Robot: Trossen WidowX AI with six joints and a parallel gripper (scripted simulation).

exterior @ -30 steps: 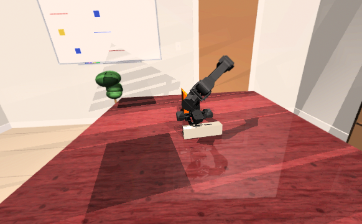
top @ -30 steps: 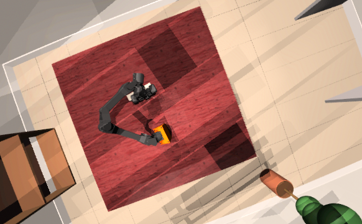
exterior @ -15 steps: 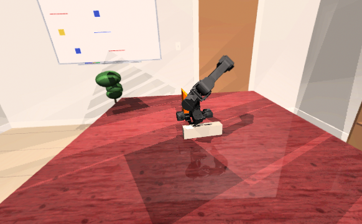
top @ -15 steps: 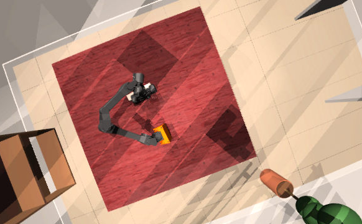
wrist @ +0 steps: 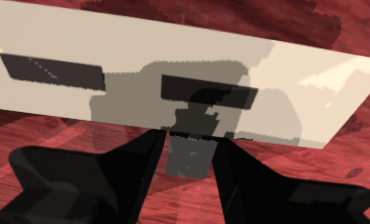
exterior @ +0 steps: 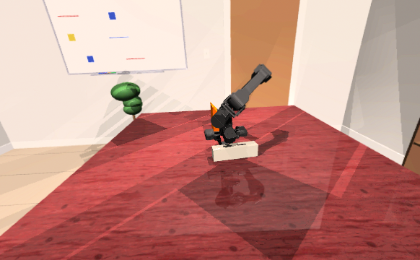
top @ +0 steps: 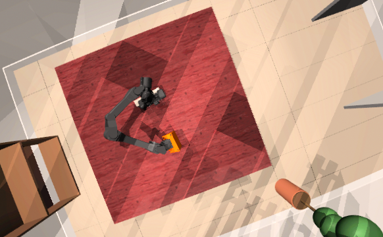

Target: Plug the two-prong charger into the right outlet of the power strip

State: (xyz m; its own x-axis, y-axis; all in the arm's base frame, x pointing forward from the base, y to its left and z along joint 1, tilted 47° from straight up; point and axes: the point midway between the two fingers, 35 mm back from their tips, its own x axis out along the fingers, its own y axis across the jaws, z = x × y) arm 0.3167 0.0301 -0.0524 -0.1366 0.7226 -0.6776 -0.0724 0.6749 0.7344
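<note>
Right now my gripper tip is 2 cm short of the dark two-prong charger and 1 cm below it.
</note>
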